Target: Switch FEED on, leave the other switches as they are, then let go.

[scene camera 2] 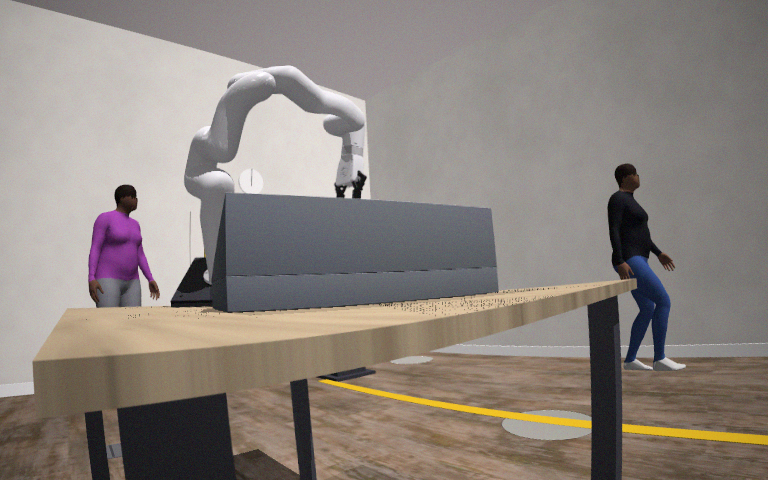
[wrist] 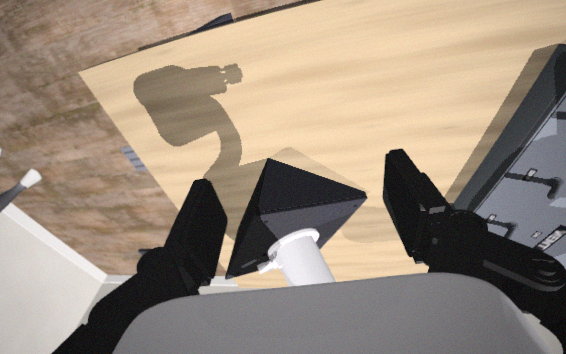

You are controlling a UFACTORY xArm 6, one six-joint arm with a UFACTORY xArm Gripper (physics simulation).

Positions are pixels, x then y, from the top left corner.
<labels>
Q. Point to a grey box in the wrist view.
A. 509, 189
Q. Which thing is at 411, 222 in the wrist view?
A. My gripper.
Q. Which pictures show my gripper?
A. Scene camera 2 and the wrist view: all of them.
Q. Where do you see a grey box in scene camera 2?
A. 274, 252
</labels>
